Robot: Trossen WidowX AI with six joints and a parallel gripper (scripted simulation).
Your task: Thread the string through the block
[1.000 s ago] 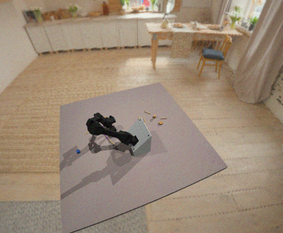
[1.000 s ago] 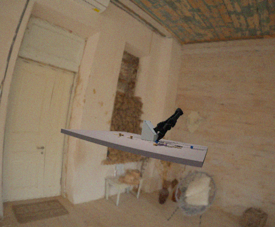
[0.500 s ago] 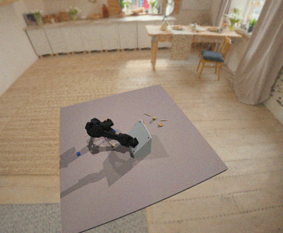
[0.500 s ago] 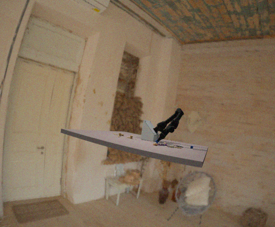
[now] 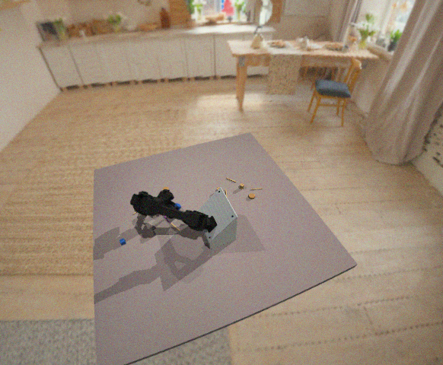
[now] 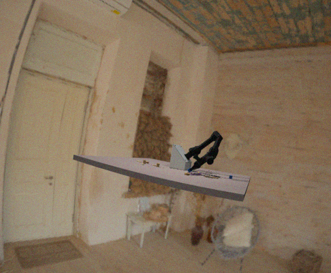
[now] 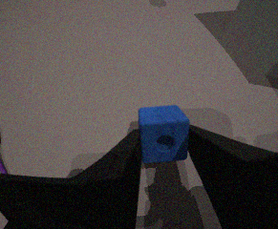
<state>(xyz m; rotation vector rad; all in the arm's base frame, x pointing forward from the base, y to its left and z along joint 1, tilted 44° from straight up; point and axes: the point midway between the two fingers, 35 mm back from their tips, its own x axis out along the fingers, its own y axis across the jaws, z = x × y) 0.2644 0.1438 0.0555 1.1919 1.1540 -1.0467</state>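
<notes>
The blue cube is right at my gripper tip. The rest, counted from my gripper tip: round wooden button 180 mm ahead, 30 mm to the left, 20 mm below; then thin wooden stick 110 mm behind, 60 mm to the left, 20 mm below.
</notes>
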